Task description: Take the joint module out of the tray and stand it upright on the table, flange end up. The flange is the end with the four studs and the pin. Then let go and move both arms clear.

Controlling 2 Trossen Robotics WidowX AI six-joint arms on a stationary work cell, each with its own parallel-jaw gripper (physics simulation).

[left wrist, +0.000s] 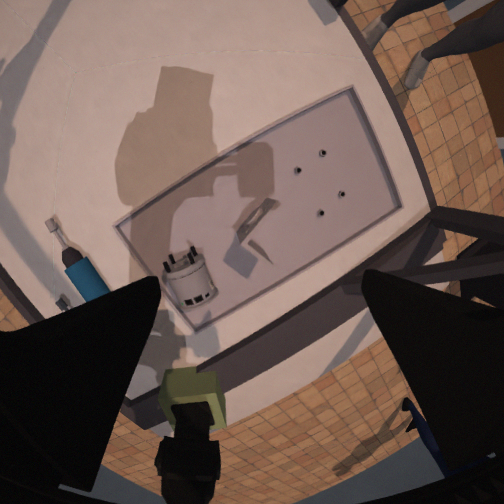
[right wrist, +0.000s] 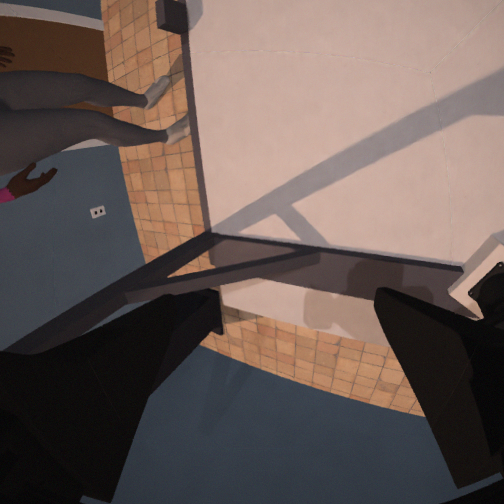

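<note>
In the left wrist view the joint module (left wrist: 190,281), a short white cylinder with dark studs on its upper end, stands in the near left corner of the flat grey tray (left wrist: 260,205). The tray floor has several small dark holes (left wrist: 320,182) toward its right end. My left gripper (left wrist: 260,295) is open and empty, high above the tray, with the module just right of its left finger. My right gripper (right wrist: 297,300) is open and empty, above the table's corner and edge; neither the module nor the tray shows in the right wrist view.
A bottle with a blue label (left wrist: 77,267) lies on the table left of the tray. A green block (left wrist: 192,395) sits at the table's edge below the tray. A dark frame bar (right wrist: 240,265) runs along the table edge. A person's legs (right wrist: 90,117) stand on the tiled floor beyond.
</note>
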